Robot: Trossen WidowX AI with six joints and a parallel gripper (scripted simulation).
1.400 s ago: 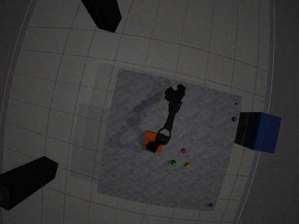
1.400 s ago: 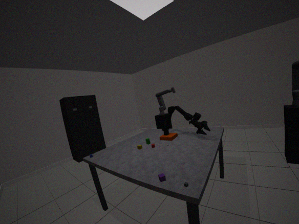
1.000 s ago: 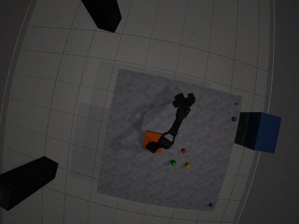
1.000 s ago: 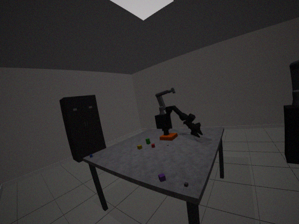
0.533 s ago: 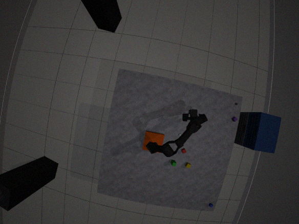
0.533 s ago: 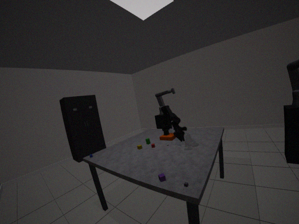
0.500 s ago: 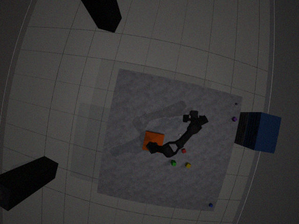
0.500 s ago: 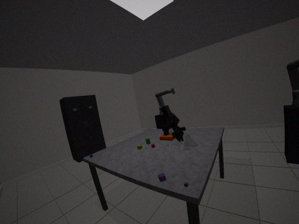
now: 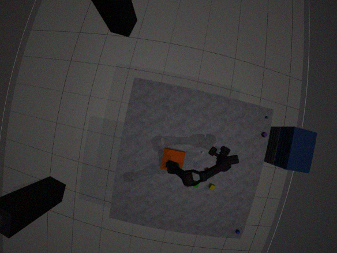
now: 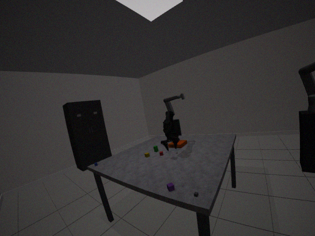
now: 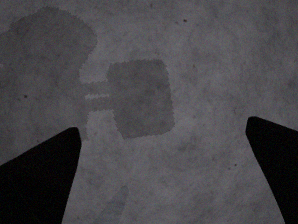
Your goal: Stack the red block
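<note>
Right now my gripper tip is 20 mm past the red block, 180 mm to the left of it and 70 mm above it. Also, from my gripper tip: small grey block 350 mm ahead, 450 mm to the left, 80 mm below; yellow block 80 mm ahead, 300 mm to the right, 60 mm below; purple block 370 mm ahead, 290 mm to the left, 70 mm below.
</note>
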